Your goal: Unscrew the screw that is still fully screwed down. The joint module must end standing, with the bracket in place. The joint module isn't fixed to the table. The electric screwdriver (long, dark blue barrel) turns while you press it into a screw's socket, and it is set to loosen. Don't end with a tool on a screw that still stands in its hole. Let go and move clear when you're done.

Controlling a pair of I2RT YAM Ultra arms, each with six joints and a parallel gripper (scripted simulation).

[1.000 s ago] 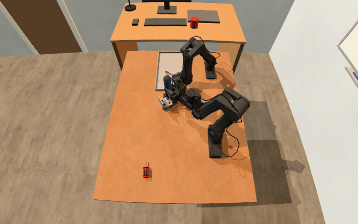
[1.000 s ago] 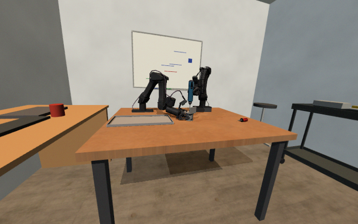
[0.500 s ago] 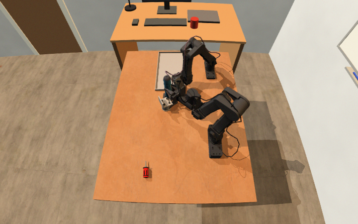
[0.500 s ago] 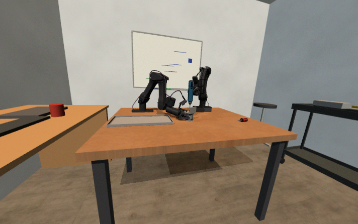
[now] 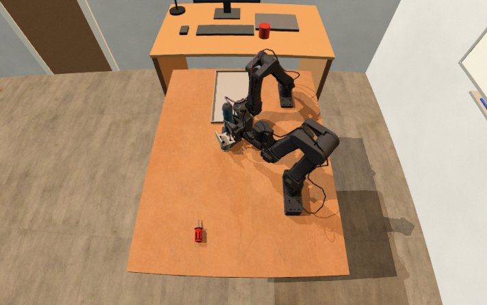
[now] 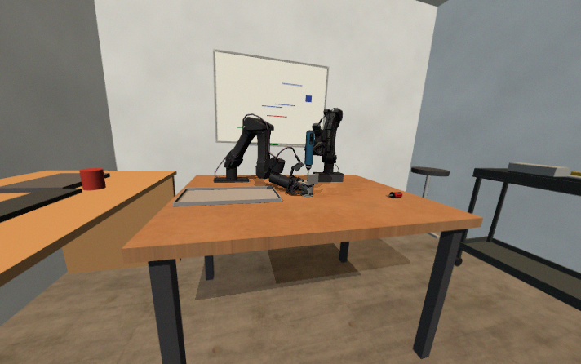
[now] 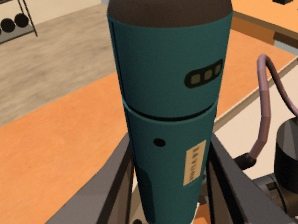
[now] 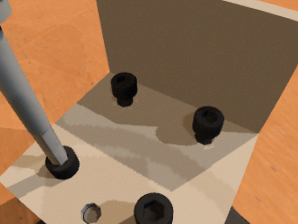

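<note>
Now: the l-shaped bracket 50 mm above my right hand. Also, from my right hand: small red screwdriver (80 mm ahead, 430 mm to the left, 10 mm below); grey bit (20 mm behind, 10 mm to the left, 70 mm above); grey tray (360 mm to the right, 20 mm below).
</note>
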